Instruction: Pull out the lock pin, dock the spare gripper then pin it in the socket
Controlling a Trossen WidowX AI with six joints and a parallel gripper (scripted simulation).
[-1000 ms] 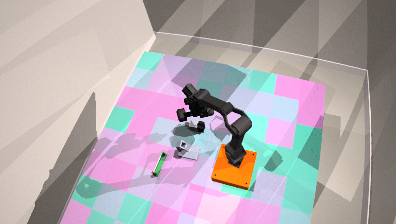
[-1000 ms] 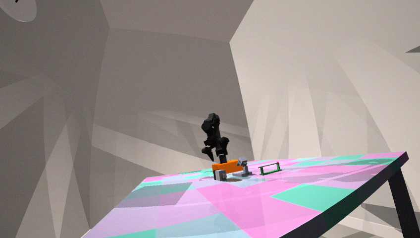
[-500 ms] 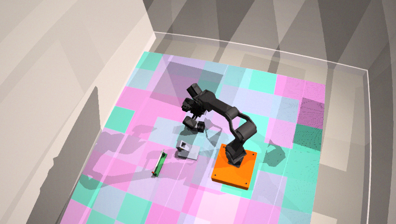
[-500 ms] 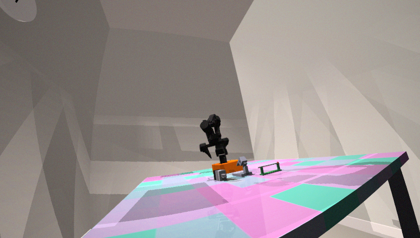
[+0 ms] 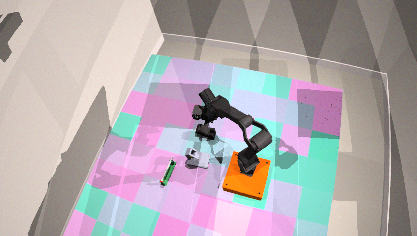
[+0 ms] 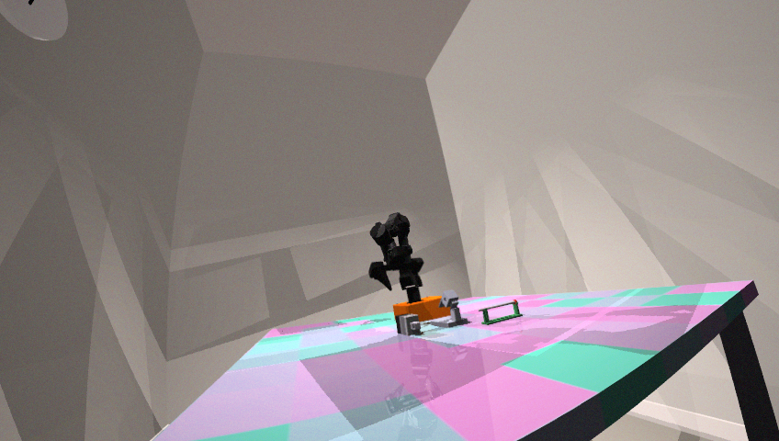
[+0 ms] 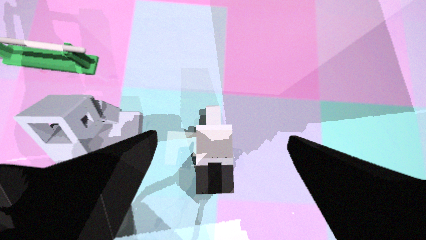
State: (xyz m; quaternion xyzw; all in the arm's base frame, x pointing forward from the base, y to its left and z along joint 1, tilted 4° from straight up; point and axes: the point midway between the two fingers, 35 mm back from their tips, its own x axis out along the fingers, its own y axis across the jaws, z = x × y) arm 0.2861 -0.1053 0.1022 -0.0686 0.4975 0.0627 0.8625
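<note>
My gripper tip is now 110 mm above the spare gripper and 10 mm past it. From my gripper tip the other things lie so: grey mount (150 mm to the left, 90 mm below, 20 mm behind); then green rack (280 mm to the left, 120 mm below, 70 mm ahead).
</note>
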